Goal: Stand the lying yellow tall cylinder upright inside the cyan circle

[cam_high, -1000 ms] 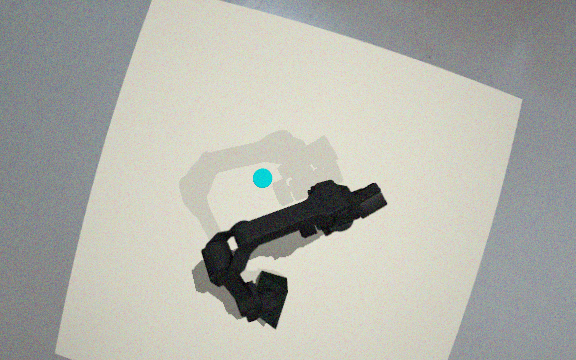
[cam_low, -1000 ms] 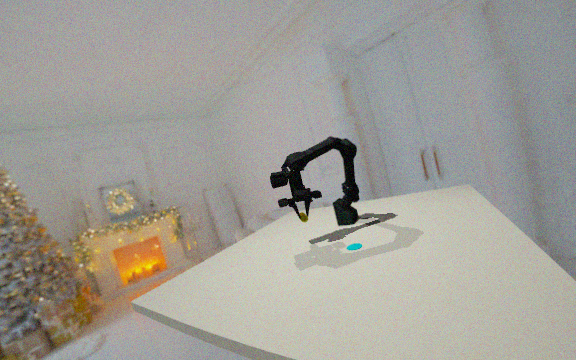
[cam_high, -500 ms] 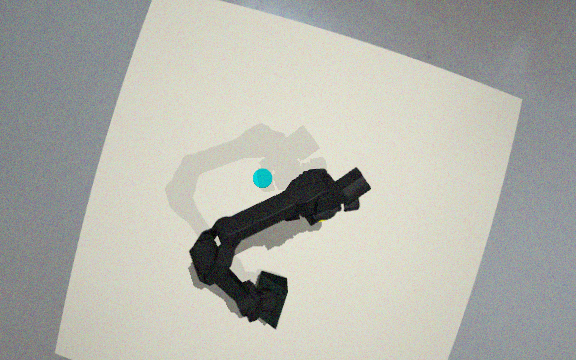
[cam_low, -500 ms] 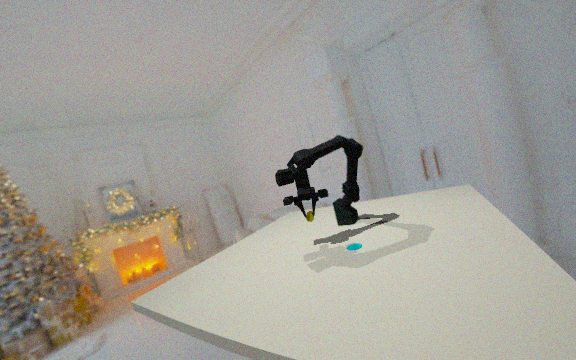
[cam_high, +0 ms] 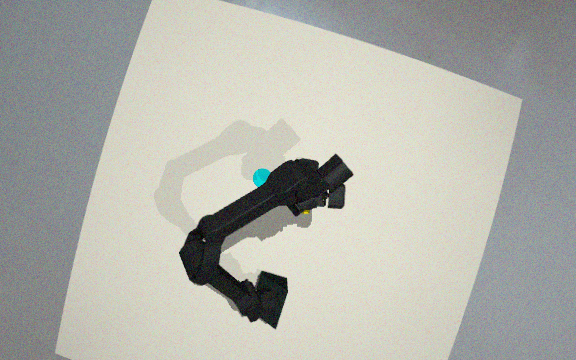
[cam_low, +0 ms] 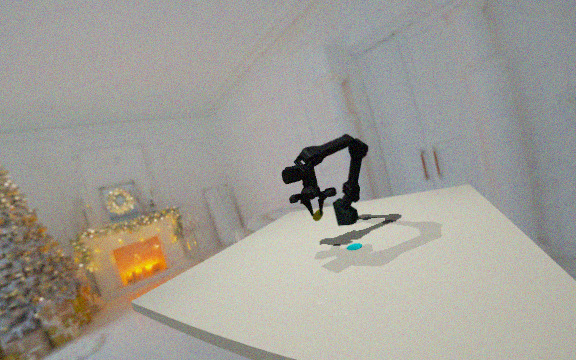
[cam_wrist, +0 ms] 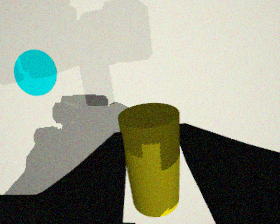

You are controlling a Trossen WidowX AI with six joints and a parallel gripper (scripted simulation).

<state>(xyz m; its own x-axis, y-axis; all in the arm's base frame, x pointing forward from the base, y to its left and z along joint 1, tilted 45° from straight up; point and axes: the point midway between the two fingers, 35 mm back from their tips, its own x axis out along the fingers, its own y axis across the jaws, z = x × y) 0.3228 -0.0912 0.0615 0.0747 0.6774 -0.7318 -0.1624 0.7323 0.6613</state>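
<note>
My gripper tip is now 10 mm short of the cyan circle, 130 mm to the right of it and 140 mm above it. Round my gripper tip: yellow tall cylinder 20 mm behind.
</note>
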